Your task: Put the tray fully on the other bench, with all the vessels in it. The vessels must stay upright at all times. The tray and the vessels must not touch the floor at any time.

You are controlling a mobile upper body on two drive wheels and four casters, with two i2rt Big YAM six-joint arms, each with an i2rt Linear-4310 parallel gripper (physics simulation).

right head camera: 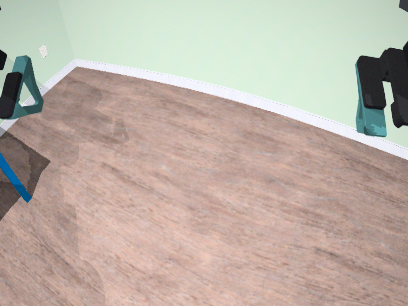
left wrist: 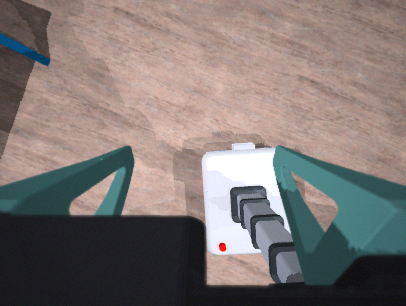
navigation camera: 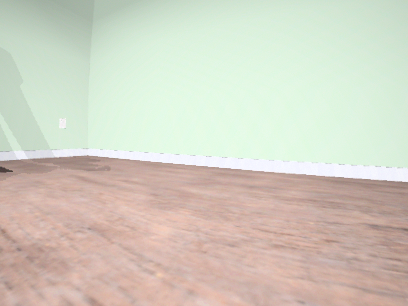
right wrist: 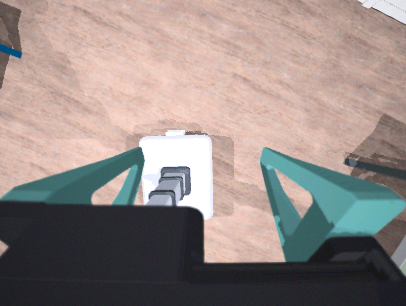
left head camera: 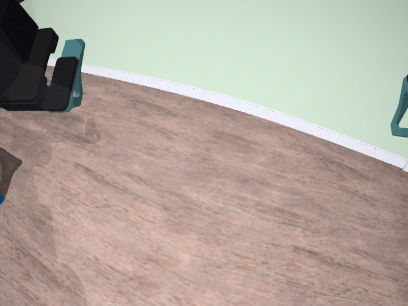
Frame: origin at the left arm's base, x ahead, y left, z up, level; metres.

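Where they show: left gripper, fingertip midpoint: (right head camera: pixel 16 107) (left wrist: pixel 203 153) (left head camera: pixel 44 100); right gripper, fingertip midpoint: (right head camera: pixel 394 129) (right wrist: pixel 202 153).
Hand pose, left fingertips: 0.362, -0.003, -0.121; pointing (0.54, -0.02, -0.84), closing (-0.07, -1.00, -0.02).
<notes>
After its pixels a point has its place, as x, y, z.
The tray, the vessels and both benches cannot be made out in these views. My left gripper (left wrist: pixel 203 153) {0.362, -0.003, -0.121} is open, with empty space between its teal fingers; part of it shows at the upper left of the left head camera. My right gripper (right wrist: pixel 202 153) {0.335, -0.450, -0.139} is open and empty too; part of it shows at the upper right of the right head camera. Both grippers hang above the wooden floor, apart from each other.
A blue bar (right head camera: pixel 15 177) {1.046, 1.097, -1.178} (left wrist: pixel 25 50) {1.034, 1.103, -1.222} (right wrist: pixel 10 51) {1.032, 1.104, -1.328} lies over a dark shadow at the left. A dark bar (right wrist: pixel 377 167) {0.069, -1.644, -1.126} shows at the right wrist view's right. My white base (left wrist: pixel 225 170) {0.207, -0.101, -1.150} (right wrist: pixel 200 175) {0.035, -0.401, -1.150} is below. A green wall (navigation camera: pixel 240 75) {1.884, -0.470, -0.652} with white skirting (navigation camera: pixel 220 162) {1.934, -0.328, -1.367} stands ahead.
</notes>
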